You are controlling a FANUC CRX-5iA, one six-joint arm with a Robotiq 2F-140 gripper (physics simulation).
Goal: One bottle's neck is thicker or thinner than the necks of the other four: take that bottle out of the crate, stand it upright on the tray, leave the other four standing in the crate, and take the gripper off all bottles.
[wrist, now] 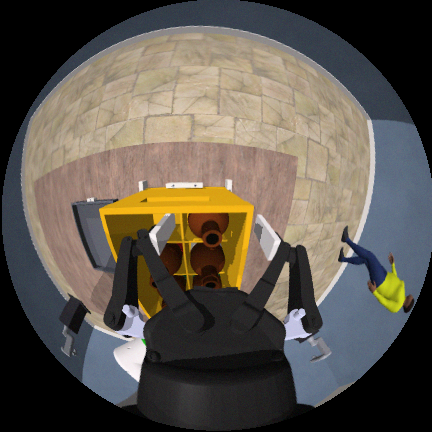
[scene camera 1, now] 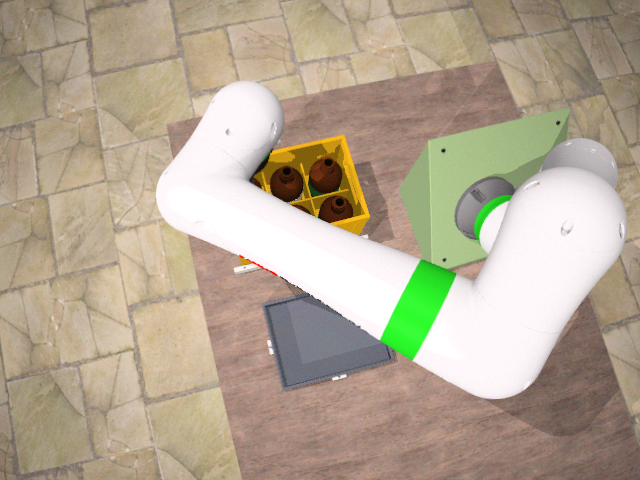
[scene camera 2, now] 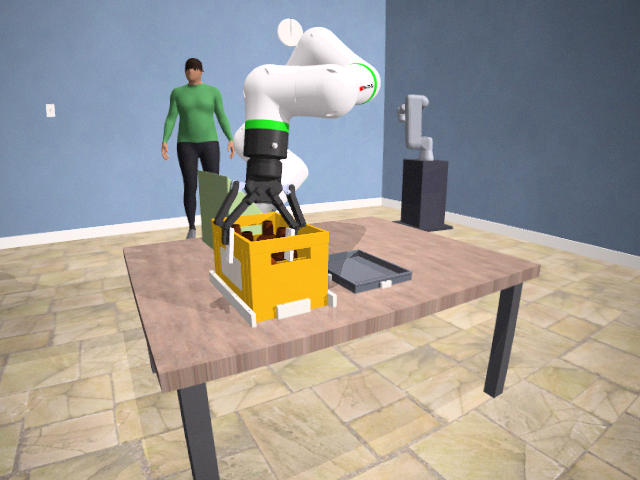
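Pixels of known places: gripper, fingertip midpoint: (wrist: 215, 220); arm's base at its link origin: (scene camera 1: 484, 207) (scene camera 2: 252, 211).
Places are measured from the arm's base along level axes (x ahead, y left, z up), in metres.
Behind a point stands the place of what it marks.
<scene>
The yellow crate (scene camera 1: 357, 178) {x 0.279, y -0.079, z 0.045 m} (scene camera 2: 289, 289) {x 0.550, y -0.059, z -0.071 m} (wrist: 175, 209) {x 0.548, y -0.061, z 0.045 m} stands on the table with brown bottles upright in its compartments. A bottle (scene camera 1: 286, 184) {x 0.422, y -0.101, z -0.003 m} (wrist: 207, 257) {x 0.445, y -0.112, z -0.011 m} stands in a middle compartment; another bottle (scene camera 1: 325, 175) {x 0.336, y -0.112, z -0.003 m} stands in a corner. Others are partly hidden by the arm or gripper. Which neck differs I cannot tell. My gripper (scene camera 2: 260, 244) (wrist: 215, 220) {x 0.520, y -0.114, z -0.008 m} is open and empty at the crate's rim height. In the wrist view one bottle's neck shows between the spread pads, with one pad over the crate and one outside its wall. The grey tray (scene camera 1: 330, 335) {x 0.363, y 0.217, z -0.126 m} (scene camera 2: 367, 271) {x 0.382, y 0.236, z -0.125 m} (wrist: 92, 232) {x 0.385, y 0.250, z -0.125 m} holds no bottle.
White stop blocks (scene camera 2: 293, 308) {x 0.562, y -0.054, z -0.112 m} border the crate's base on the wooden table (scene camera 1: 413, 423) {x 0.208, y 0.435, z -0.130 m} (scene camera 2: 196, 330) {x 0.553, y -0.264, z -0.131 m}. A green slanted mount (scene camera 1: 439, 206) {x 0.112, y -0.007, z 0.025 m} carries the arm's base. The arm (scene camera 1: 310, 248) {x 0.424, y 0.142, z 0.418 m} passes above the crate and tray. People stand beyond the table.
</scene>
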